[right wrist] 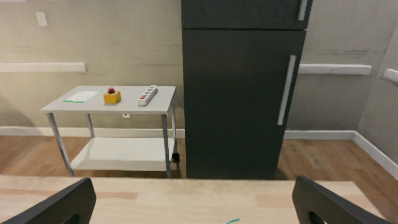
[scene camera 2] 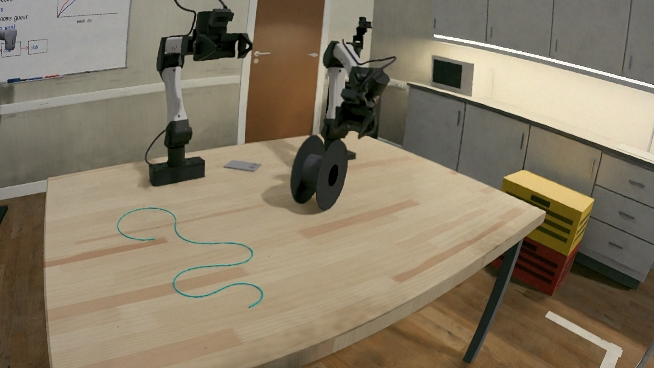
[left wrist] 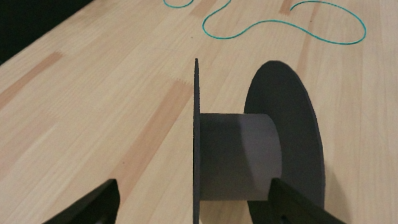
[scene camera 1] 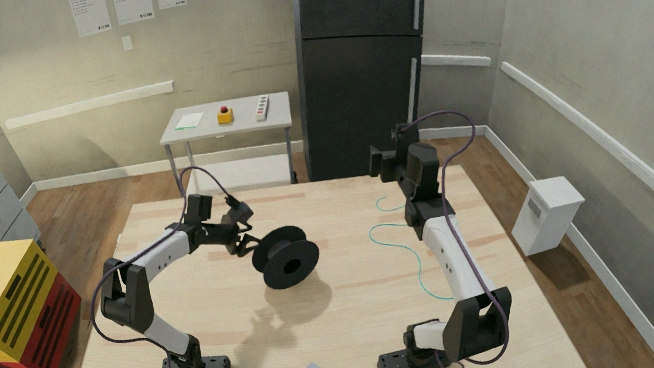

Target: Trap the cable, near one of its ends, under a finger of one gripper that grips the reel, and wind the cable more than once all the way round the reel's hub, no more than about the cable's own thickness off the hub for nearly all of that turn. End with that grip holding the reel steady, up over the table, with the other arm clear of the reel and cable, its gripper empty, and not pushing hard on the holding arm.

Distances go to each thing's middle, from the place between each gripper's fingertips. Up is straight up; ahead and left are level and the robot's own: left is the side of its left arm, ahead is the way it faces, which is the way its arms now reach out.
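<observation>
Black reel (scene camera 2: 324, 173): left hand (scene camera 1: 257, 235) 100 mm above it, 70 mm to the left of it.
Black reel: 340 mm below my right hand (scene camera 2: 234, 47), 290 mm to the left of it, 40 mm behind it.
</observation>
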